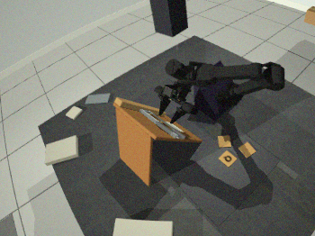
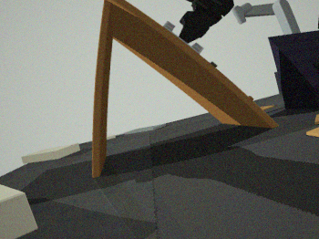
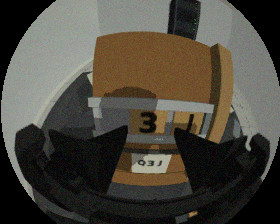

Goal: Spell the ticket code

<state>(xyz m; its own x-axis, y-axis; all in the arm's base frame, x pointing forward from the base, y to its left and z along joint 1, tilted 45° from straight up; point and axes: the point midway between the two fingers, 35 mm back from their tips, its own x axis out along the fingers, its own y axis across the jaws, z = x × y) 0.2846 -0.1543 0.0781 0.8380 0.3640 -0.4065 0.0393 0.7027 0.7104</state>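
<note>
My gripper tip is now 90 mm above the white ticket, 40 mm past it and 10 mm to the left of it. The rest, counted from my gripper tip: cream block (390 mm to the right, 390 mm ahead, 170 mm below); small cream card (590 mm to the right, 200 mm ahead, 180 mm below); grey card (560 mm to the right, 180 mm below, 40 mm ahead).
</note>
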